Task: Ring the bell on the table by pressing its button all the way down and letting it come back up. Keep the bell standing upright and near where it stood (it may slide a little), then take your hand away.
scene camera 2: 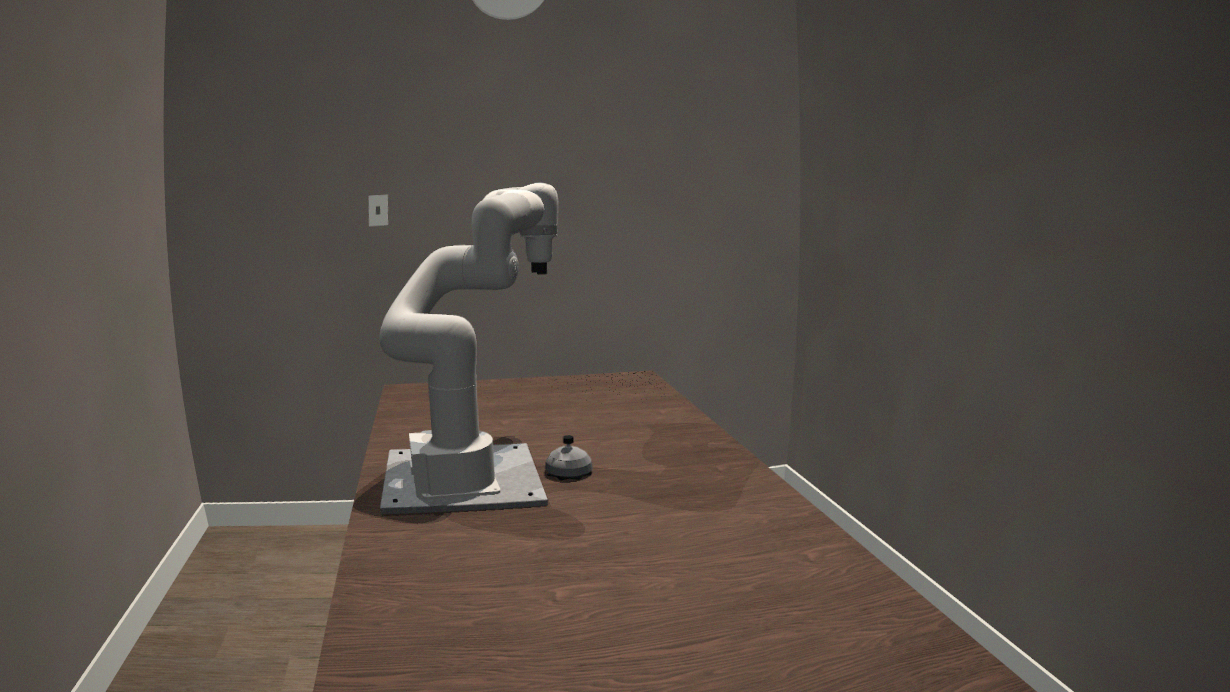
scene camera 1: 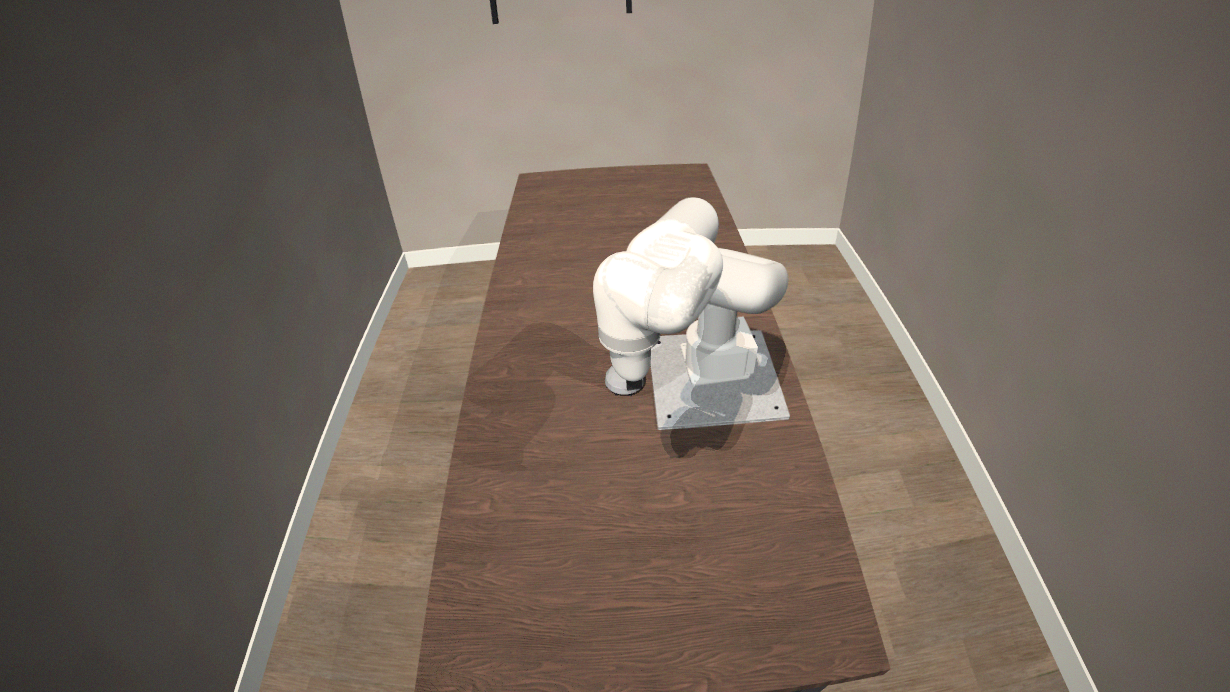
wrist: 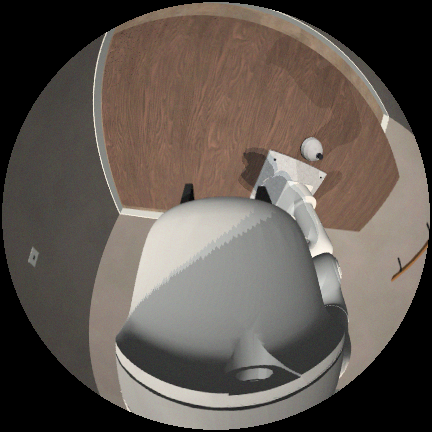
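Seen in the pictures: hand, tool point: [scene camera 2: 539,268] [scene camera 1: 630,372] [wrist: 225,207]; arm's base, link origin: [scene camera 2: 459,481] [scene camera 1: 713,361] [wrist: 294,194].
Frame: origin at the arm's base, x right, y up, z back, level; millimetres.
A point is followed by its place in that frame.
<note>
The bell [scene camera 1: 614,382] @(y 19, x -47, z -223 mm) [scene camera 2: 568,463] @(y 19, x 12, z -190 mm) [wrist: 311,149] @(y 29, x -45, z -203 mm) is a grey dome with a small black button on top. It stands upright on the table, beside the robot's base plate. In scene camera 1 the arm's hand covers part of it. My gripper [scene camera 2: 539,268] [wrist: 225,190] @(y 316, x -326, z -219 mm) is open and empty, with its two black fingers apart in the wrist view. It points down and is high above the table, well clear of the bell. In the wrist view the bell lies off to the right of the fingers. The button stands up from the dome, with nothing touching it.
The grey base plate [scene camera 1: 673,404] @(y -1, x -110, z -111 mm) [scene camera 2: 464,506] @(y -3, x 97, z 3 mm) [wrist: 315,175] @(y 0, x 53, z -107 mm) with the arm's base is close beside the bell. The wooden table [scene camera 1: 636,550] @(y -10, x -423, z -230 mm) [scene camera 2: 619,585] @(y -10, x 376, z -159 mm) [wrist: 165,100] @(y -11, x -463, z -270 mm) extends to both sides of it. The arm's shadow falls across the table. Walls stand around the table.
</note>
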